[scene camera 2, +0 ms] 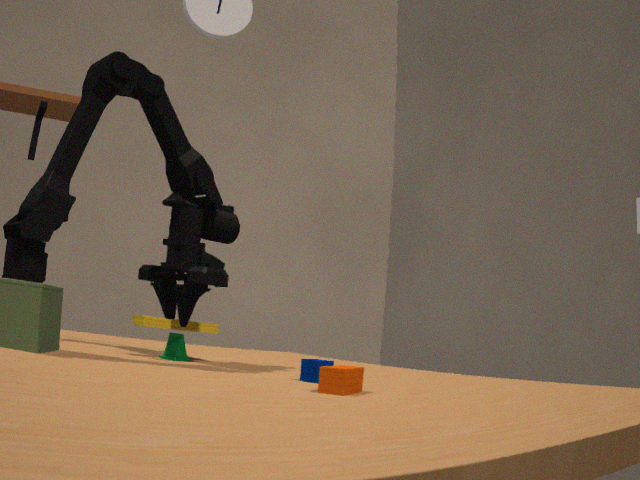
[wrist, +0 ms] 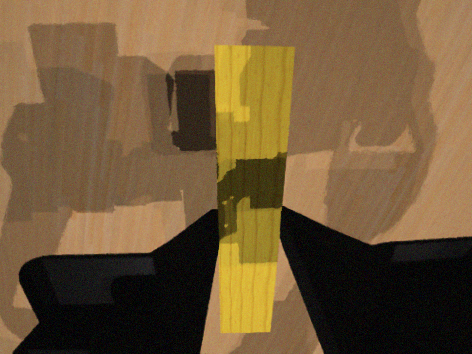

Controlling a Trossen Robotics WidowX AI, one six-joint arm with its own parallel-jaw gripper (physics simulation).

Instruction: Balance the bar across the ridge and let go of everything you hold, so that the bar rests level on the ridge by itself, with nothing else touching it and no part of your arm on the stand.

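Pixels of known places: gripper, fingertip midpoint: [scene camera 2: 176,325] [wrist: 247,215]; arm's base, link origin: [scene camera 2: 21,281].
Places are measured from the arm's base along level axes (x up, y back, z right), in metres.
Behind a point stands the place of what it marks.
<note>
The yellow bar [scene camera 2: 203,327] @(x -0.036, y -0.340, z -0.100 m) [wrist: 255,115] @(x -0.028, y -0.342, z -0.117 m) is held crosswise between the fingertips. My gripper [scene camera 2: 177,320] @(x -0.038, y -0.290, z -0.100 m) [wrist: 247,215] @(x -0.038, y -0.290, z -0.100 m) points down and is shut on the bar, one finger on each long side. The green stand [scene camera 2: 176,347] @(x -0.074, y -0.287, z -0.082 m) with its narrow ridge on top stands on the table directly below the bar in the scene view. A thin gap shows between the bar's underside and the ridge. The bar runs nearly level, its right end a little lower in that view. The stand does not show in the wrist view.
A blue block [scene camera 2: 311,370] @(x -0.079, y -0.414, z 0.151 m) and an orange block [scene camera 2: 341,380] @(x -0.078, y -0.372, z 0.293 m) stand close together on the table [scene camera 2: 217,423] @(x -0.097, y -0.141, z 0.478 m), to the right of the stand. A dull green box [scene camera 2: 20,316] @(x -0.050, y -0.001, z 0.060 m) is under the arm's base at the left. Arm shadows cross the table.
</note>
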